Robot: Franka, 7 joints.
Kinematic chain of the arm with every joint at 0, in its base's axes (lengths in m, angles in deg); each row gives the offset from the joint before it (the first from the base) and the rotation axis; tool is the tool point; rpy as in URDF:
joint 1: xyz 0 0 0.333 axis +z
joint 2: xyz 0 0 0 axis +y
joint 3: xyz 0 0 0.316 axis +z
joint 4: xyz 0.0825 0 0 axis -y
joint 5: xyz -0.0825 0 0.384 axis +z
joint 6: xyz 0 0 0 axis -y
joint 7: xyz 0.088 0 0 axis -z
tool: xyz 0 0 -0.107 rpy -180 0 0
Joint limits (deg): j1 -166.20..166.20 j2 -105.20..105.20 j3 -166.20..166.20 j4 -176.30..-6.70 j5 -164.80..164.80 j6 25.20..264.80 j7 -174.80..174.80
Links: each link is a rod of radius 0.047 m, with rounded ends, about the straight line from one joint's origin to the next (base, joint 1, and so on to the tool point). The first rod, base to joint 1, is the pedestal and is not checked.
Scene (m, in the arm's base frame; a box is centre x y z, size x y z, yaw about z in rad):
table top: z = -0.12
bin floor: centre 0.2 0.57 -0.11 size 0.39 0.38 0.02 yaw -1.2
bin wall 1: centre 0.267 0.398 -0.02 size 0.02 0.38 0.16 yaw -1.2
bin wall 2: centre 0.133 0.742 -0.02 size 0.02 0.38 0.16 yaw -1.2
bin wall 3: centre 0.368 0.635 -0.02 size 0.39 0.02 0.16 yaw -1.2
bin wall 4: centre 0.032 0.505 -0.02 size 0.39 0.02 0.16 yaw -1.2
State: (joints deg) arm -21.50 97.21 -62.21 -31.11 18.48 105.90 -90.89
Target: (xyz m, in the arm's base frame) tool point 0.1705 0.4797 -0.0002
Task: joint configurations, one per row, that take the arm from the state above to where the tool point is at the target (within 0.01 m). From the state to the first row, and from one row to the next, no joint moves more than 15 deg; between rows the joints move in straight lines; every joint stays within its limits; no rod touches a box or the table.
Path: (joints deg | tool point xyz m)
1: -30.88 83.35 -71.66 -37.58 16.61 105.88 -90.89 | 0.4416 -0.6768 0.2756
2: -40.27 69.49 -81.12 -44.04 14.74 105.87 -90.89 | 0.2386 -0.7473 0.4908
3: -49.65 55.63 -90.57 -50.51 12.88 105.85 -90.89 | -0.0080 -0.7062 0.6819
4: -59.04 41.77 -100.02 -56.97 11.01 105.83 -90.89 | -0.2468 -0.5453 0.8219
5: -68.42 27.91 -109.48 -63.44 9.14 105.81 -90.89 | -0.4245 -0.2857 0.8891
6: -77.80 14.05 -118.93 -69.90 7.27 105.80 -90.89 | -0.5014 0.0243 0.8716
7: -87.19 0.19 -128.39 -76.37 5.41 105.78 -90.89 | -0.4641 0.3214 0.7712
8: -96.57 -13.67 -137.84 -82.83 3.54 105.76 -90.89 | -0.3302 0.5432 0.6037
9: -105.95 -27.53 -147.29 -89.30 1.67 105.74 -90.89 | -0.1433 0.6465 0.3966
10: -115.34 -41.40 -156.75 -95.76 -0.20 105.73 -90.89 | 0.0408 0.6187 0.1838
11: -124.72 -55.26 -166.20 -102.23 -2.06 105.71 -90.89 | 0.1705 0.4797 -0.0002

